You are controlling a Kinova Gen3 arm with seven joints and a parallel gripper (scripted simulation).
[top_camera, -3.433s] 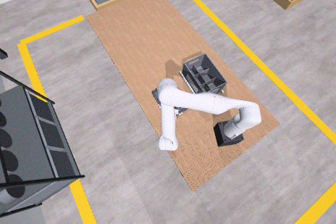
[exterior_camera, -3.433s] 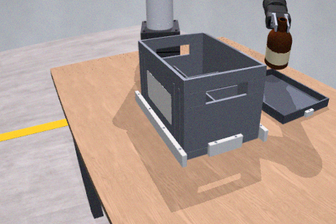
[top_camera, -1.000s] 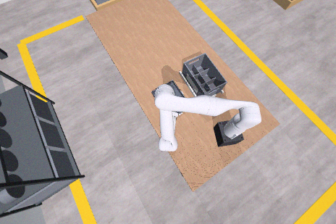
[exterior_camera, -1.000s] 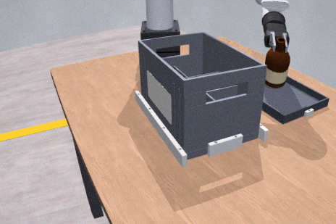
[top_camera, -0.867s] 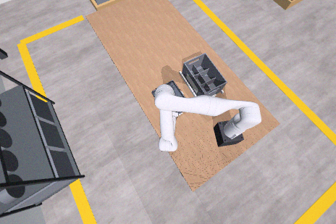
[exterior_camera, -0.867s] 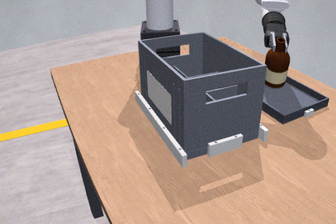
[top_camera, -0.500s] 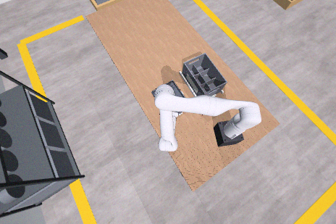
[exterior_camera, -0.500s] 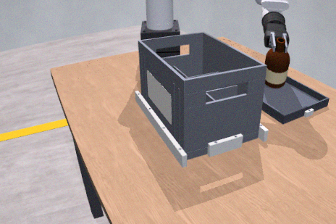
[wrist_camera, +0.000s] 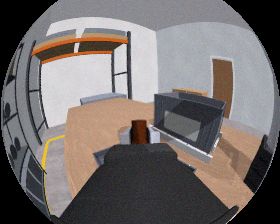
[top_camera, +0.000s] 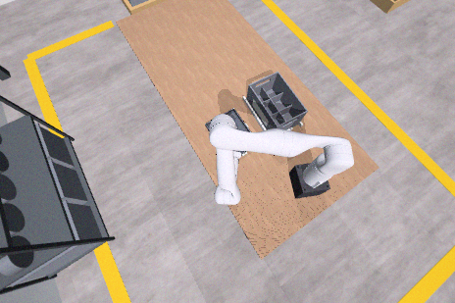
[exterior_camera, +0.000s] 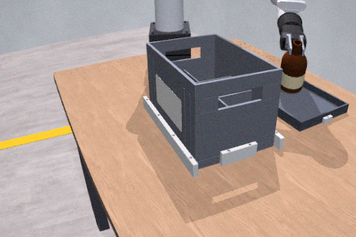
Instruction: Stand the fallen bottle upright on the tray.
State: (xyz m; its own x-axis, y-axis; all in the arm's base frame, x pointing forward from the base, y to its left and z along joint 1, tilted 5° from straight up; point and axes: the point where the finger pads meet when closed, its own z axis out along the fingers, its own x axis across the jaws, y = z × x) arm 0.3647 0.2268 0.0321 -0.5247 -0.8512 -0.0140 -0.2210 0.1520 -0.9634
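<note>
Right now the brown bottle is 5 cm below my hand, 1 cm to the left of it and 1 cm behind it. Round my hand: dark grey tray: 13 cm below, 3 cm ahead, 1 cm to the right; dark grey crate: 28 cm to the right, 6 cm below, 4 cm ahead.
</note>
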